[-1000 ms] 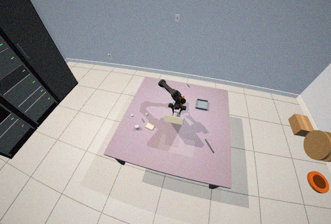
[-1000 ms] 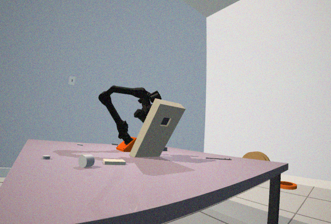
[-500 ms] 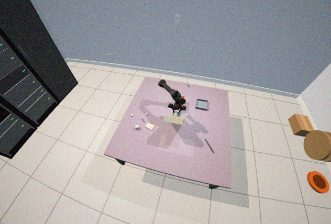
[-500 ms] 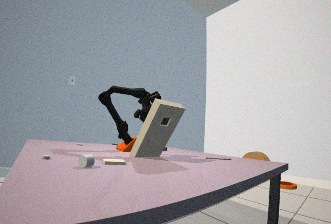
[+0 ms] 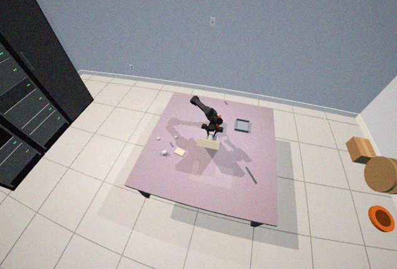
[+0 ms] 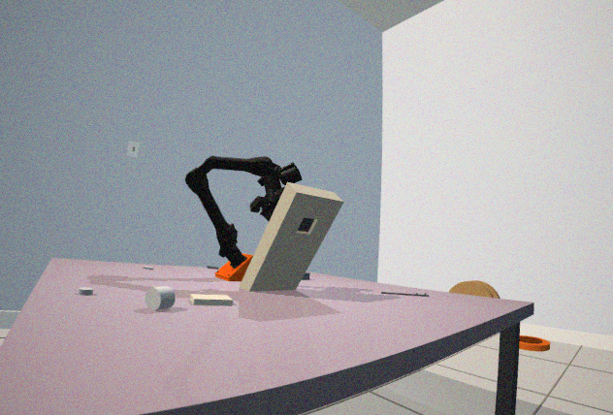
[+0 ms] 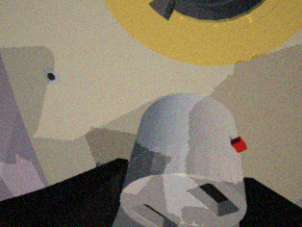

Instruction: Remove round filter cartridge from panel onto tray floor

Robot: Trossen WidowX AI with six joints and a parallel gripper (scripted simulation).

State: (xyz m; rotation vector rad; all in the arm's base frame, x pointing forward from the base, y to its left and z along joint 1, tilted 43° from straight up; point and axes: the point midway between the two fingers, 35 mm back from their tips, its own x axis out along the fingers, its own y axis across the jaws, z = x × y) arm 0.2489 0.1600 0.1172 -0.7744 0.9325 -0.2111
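The beige service panel is 40 mm below my gripper tip, 30 mm ahead of it and 10 mm to the left of it. Round my gripper tip: grey round filter cartridge right at my gripper tip; grey tray 400 mm behind, 230 mm to the left, 190 mm below; flat beige block 250 mm to the right, 190 mm below, 160 mm ahead.
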